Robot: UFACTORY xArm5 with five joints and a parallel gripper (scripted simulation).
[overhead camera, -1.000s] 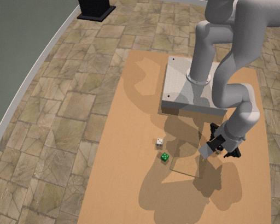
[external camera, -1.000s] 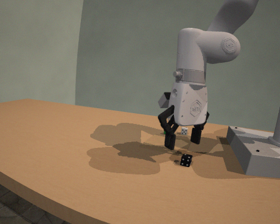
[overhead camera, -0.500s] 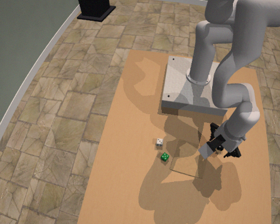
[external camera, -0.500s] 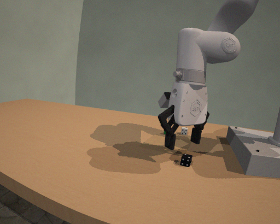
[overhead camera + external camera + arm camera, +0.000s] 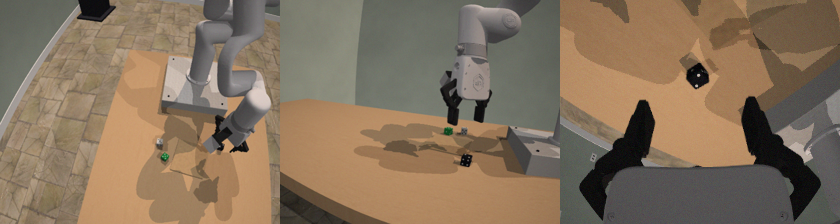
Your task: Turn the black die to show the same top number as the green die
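Now: the black die 10 cm below my hand, 2 cm behind it and 1 cm to the left of it. Round my hand: tan mat (11 cm below, 10 cm to the right, 7 cm ahead); then green die (20 cm to the right, 10 cm below, 10 cm ahead); then white die (24 cm to the right, 10 cm below, 5 cm ahead).
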